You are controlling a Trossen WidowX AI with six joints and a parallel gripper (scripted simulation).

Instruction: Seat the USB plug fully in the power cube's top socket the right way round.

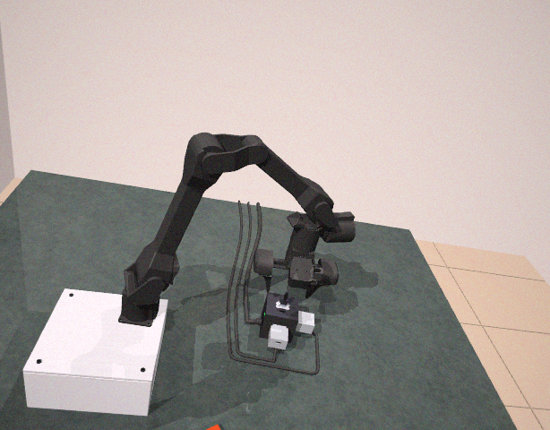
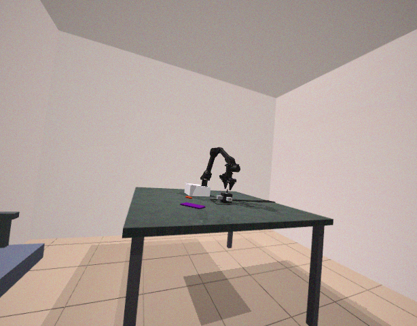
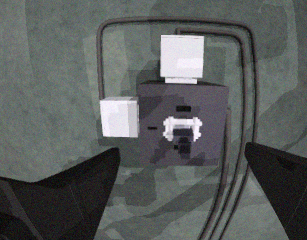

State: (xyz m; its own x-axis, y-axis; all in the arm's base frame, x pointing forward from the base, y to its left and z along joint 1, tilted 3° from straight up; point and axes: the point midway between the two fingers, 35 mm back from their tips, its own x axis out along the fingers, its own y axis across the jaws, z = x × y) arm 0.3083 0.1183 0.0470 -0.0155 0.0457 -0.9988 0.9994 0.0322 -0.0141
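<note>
The dark USB plug is 20 mm below my gripper tip. Also, from my gripper tip: white socket (40 mm below); small orange piece (130 mm behind, 310 mm to the right, 100 mm below); purple bar (170 mm ahead, 340 mm to the right, 100 mm below).
</note>
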